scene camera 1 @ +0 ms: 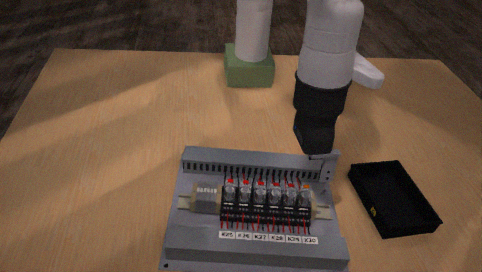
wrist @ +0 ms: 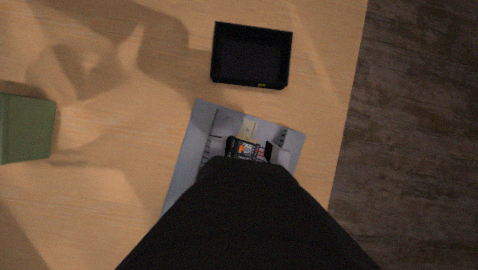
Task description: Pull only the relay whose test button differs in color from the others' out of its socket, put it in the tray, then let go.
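Six clear relays stand in a row of black sockets. The relay at the right end, above the blurred label K30, has an orange test button; the relays left of it, such as the leftmost relay, have red ones. It sits upright in its socket. My gripper is open and empty, above the board's right part. In the wrist view the orange-button relay shows between the fingers; in the scene view a finger is right of and behind it, still raised. The far finger is largely hidden there. The black tray is empty.
The grey board carries a slotted duct behind the relays and a front duct. Terminal blocks stand left of the relays. Thin red and black wires run by the sockets. The green base block stands at the back.
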